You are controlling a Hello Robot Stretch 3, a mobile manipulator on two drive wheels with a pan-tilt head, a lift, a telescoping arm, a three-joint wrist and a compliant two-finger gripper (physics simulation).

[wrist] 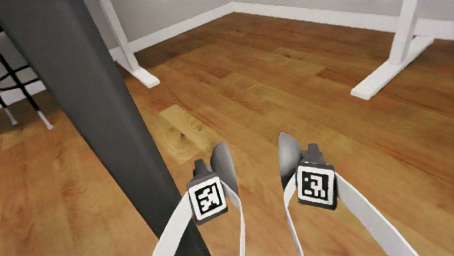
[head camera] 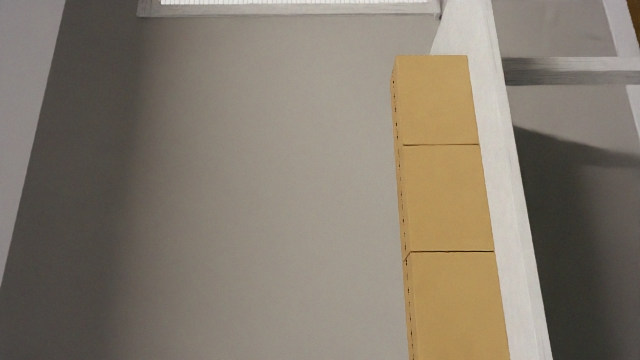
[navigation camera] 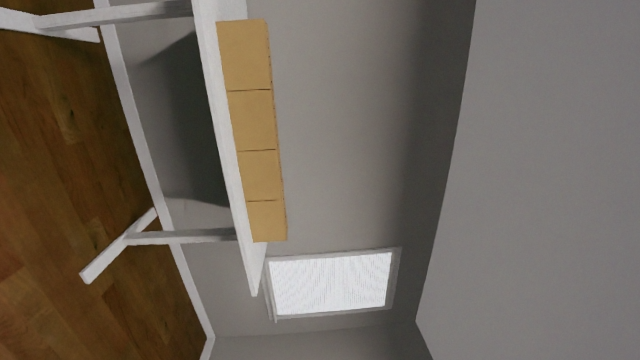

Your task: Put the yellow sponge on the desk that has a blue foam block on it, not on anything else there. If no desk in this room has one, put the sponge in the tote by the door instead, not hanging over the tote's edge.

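My gripper (wrist: pixel 254 156) is open and empty above the wooden floor in the wrist view. A white desk (head camera: pixel 500 150) (navigation camera: pixel 224 115) stands along a grey wall, shown sideways in the head and navigation views. A row of tan boxes (head camera: pixel 450 197) (navigation camera: pixel 253 120) stands on it. No blue foam block shows on the visible part of this desk. The yellow sponge and the tote do not show in these views.
White desk feet (wrist: pixel 146 78) (wrist: pixel 370 86) stand on the floor (wrist: pixel 260 100). A dark grey post (wrist: pixel 95 100) crosses the left of the wrist view; thin black legs (wrist: pixel 24 82) stand beyond it. A bright window (navigation camera: pixel 330 282) is in the wall.
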